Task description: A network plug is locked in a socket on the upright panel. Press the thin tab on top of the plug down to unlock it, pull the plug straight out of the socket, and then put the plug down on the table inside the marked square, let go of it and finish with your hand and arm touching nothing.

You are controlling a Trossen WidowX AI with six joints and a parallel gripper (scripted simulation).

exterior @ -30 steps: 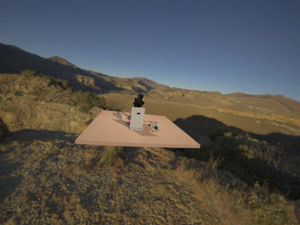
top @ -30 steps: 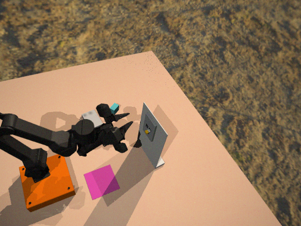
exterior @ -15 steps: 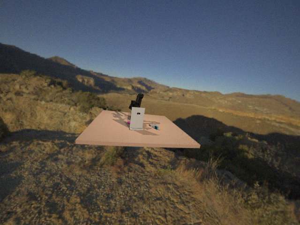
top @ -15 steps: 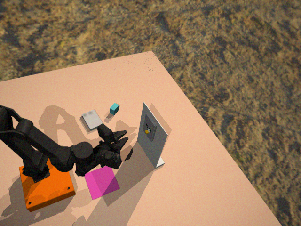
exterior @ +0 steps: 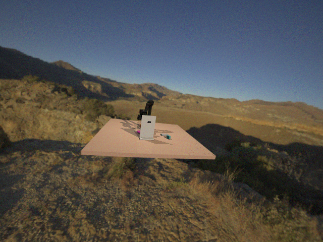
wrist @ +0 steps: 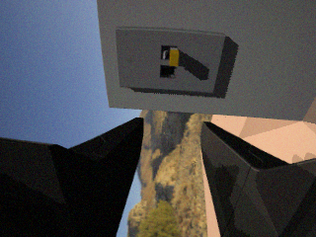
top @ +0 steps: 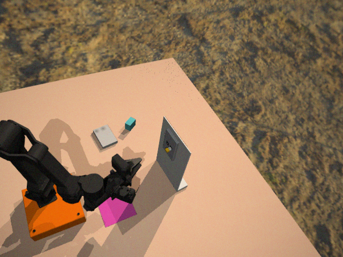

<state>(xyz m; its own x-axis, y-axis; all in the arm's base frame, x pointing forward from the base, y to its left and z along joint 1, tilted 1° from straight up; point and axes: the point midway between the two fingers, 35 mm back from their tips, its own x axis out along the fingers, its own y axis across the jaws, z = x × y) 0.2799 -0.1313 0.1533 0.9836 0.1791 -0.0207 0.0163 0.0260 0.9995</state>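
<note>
Now: gripper tip 110 mm short of the grey plug and 10 mm to the left of it. Also, from my gripper tip: upright panel: 140 mm ahead, 10 mm to the right, 80 mm below; then grey flat block: 290 mm to the left, 200 mm below; then magenta marked square: 110 mm behind, 20 mm to the right, 210 mm below.
</note>
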